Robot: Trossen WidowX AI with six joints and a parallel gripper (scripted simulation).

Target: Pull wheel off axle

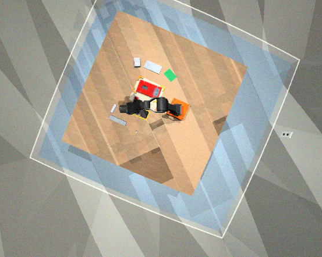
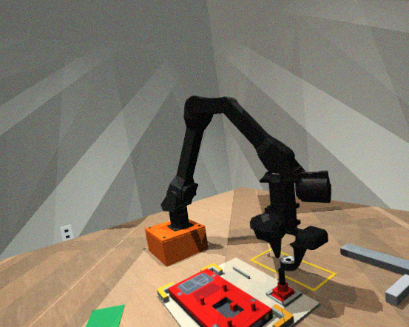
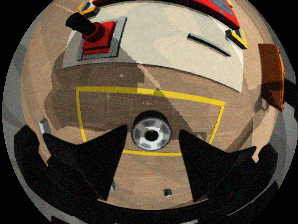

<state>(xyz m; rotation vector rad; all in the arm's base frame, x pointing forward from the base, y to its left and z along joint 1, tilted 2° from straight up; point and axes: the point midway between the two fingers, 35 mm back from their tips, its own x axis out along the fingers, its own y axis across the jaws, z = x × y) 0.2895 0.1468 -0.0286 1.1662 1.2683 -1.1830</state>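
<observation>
Now: the dark wheel right at my gripper tip. From my gripper tip the other things lie so: green patch (420 mm to the right, 100 mm behind, 10 mm below); small dark cube (170 mm to the left, 60 mm behind).
</observation>
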